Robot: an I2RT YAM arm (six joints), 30 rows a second.
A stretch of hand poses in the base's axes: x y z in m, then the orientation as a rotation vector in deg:
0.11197 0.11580 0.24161 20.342 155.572 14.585
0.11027 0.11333 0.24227 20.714 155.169 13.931
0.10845 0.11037 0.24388 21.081 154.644 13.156
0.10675 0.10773 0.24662 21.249 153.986 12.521
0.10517 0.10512 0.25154 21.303 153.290 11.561
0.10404 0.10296 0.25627 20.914 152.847 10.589
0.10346 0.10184 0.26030 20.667 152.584 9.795
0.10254 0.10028 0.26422 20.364 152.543 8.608
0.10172 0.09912 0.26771 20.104 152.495 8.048
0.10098 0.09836 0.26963 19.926 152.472 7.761
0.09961 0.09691 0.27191 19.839 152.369 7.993
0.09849 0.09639 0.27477 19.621 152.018 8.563
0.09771 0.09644 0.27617 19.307 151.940 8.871
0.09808 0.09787 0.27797 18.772 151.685 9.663
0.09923 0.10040 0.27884 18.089 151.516 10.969
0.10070 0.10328 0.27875 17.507 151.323 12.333
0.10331 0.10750 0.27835 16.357 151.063 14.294
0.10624 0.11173 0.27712 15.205 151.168 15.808
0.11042 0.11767 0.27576 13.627 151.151 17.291
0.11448 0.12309 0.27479 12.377 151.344 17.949
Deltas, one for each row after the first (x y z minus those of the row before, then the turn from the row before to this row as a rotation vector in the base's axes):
-0.00170 -0.00247 0.00066 -0.420 -0.320 -0.417
-0.00182 -0.00296 0.00161 -0.513 -0.434 -0.454
-0.00170 -0.00264 0.00274 -0.456 -0.599 -0.320
-0.00158 -0.00261 0.00492 -0.708 -0.642 -0.300
-0.00113 -0.00216 0.00473 -0.780 -0.462 0.042
-0.00058 -0.00112 0.00403 -0.620 -0.265 0.001
-0.00092 -0.00156 0.00392 -0.893 -0.034 0.008
-0.00082 -0.00116 0.00349 -0.444 -0.059 0.081
-0.00074 -0.00076 0.00192 -0.236 -0.034 0.073
-0.00137 -0.00145 0.00228 0.141 -0.125 0.085
-0.00112 -0.00052 0.00286 0.339 -0.403 0.199
-0.00078 0.00005 0.00140 0.156 -0.135 0.260
0.00037 0.00143 0.00180 0.448 -0.359 0.472
0.00115 0.00253 0.00087 0.792 -0.306 0.677
0.00147 0.00288 -0.00009 0.853 -0.304 0.615
0.00261 0.00422 -0.00040 1.174 -0.445 1.108
0.00293 0.00423 -0.00123 0.868 -0.063 1.087
0.00418 0.00594 -0.00136 0.770 -0.227 1.360
0.00406 0.00542 -0.00097 0.243 0.023 1.016

